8 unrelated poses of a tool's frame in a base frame.
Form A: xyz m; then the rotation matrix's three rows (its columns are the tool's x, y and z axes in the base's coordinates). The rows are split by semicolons.
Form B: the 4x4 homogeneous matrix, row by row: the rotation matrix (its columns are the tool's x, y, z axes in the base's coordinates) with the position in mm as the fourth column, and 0 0 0 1 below. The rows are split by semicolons. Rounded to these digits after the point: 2 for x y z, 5 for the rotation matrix.
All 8 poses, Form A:
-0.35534 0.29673 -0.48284; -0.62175 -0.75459 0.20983; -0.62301 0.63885 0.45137; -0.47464 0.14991 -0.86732
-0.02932 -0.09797 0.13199; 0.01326 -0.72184 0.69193; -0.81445 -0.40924 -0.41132; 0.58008 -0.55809 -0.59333
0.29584 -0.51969 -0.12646; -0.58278 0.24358 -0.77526; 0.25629 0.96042 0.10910; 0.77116 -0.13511 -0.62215
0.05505 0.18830 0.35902; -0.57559 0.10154 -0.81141; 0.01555 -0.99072 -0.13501; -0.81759 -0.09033 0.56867
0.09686 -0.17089 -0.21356; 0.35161 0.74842 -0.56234; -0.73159 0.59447 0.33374; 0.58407 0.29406 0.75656
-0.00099 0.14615 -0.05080; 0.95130 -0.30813 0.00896; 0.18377 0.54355 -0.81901; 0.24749 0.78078 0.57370
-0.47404 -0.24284 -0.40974; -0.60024 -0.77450 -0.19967; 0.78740 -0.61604 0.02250; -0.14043 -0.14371 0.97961
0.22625 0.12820 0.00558; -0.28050 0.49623 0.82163; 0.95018 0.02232 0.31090; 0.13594 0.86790 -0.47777
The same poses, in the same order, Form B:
-0.62175 -0.75459 0.20983 -355.34; -0.62301 0.63885 0.45137 296.73; -0.47464 0.14991 -0.86732 -482.84; 0 0 0 1
0.01326 -0.72184 0.69193 -29.32; -0.81445 -0.40924 -0.41132 -97.97; 0.58008 -0.55809 -0.59333 131.99; 0 0 0 1
-0.58278 0.24358 -0.77526 295.84; 0.25629 0.96042 0.10910 -519.69; 0.77116 -0.13511 -0.62215 -126.46; 0 0 0 1
-0.57559 0.10154 -0.81141 55.05; 0.01555 -0.99072 -0.13501 188.30; -0.81759 -0.09033 0.56867 359.02; 0 0 0 1
0.35161 0.74842 -0.56234 96.86; -0.73159 0.59447 0.33374 -170.89; 0.58407 0.29406 0.75656 -213.56; 0 0 0 1
0.95130 -0.30813 0.00896 -0.99; 0.18377 0.54355 -0.81901 146.15; 0.24749 0.78078 0.57370 -50.80; 0 0 0 1
-0.60024 -0.77450 -0.19967 -474.04; 0.78740 -0.61604 0.02250 -242.84; -0.14043 -0.14371 0.97961 -409.74; 0 0 0 1
-0.28050 0.49623 0.82163 226.25; 0.95018 0.02232 0.31090 128.20; 0.13594 0.86790 -0.47777 5.58; 0 0 0 1

